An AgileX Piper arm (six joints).
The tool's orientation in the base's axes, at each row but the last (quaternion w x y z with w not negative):
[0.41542 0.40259 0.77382 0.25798]
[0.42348 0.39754 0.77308 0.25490]
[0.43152 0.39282 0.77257 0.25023]
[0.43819 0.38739 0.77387 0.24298]
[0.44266 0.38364 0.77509 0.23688]
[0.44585 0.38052 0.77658 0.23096]
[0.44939 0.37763 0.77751 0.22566]
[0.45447 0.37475 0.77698 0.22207]
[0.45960 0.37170 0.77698 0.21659]
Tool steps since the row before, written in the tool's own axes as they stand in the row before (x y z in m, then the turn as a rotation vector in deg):
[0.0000 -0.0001 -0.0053 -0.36 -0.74 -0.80]
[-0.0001 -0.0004 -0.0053 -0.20 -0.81 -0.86]
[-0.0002 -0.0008 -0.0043 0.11 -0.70 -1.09]
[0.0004 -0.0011 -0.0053 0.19 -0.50 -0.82]
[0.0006 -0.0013 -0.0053 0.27 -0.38 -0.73]
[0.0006 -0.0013 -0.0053 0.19 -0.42 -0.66]
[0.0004 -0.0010 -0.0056 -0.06 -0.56 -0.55]
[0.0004 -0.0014 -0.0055 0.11 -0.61 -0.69]
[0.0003 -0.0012 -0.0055 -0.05 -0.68 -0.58]
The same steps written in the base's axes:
[-0.0045 -0.0004 0.0027 -0.86 -0.75 0.03]
[-0.0047 -0.0006 0.0025 -1.00 -0.66 -0.06]
[-0.0040 -0.0008 0.0017 -1.25 -0.36 -0.01]
[-0.0051 -0.0005 0.0017 -0.96 -0.17 -0.04]
[-0.0053 -0.0004 0.0014 -0.86 -0.03 -0.04]
[-0.0053 -0.0004 0.0014 -0.79 -0.11 -0.06]
[-0.0054 -0.0004 0.0019 -0.67 -0.40 -0.08]
[-0.0055 -0.0006 0.0015 -0.87 -0.30 -0.14]
[-0.0054 -0.0005 0.0017 -0.75 -0.46 -0.15]

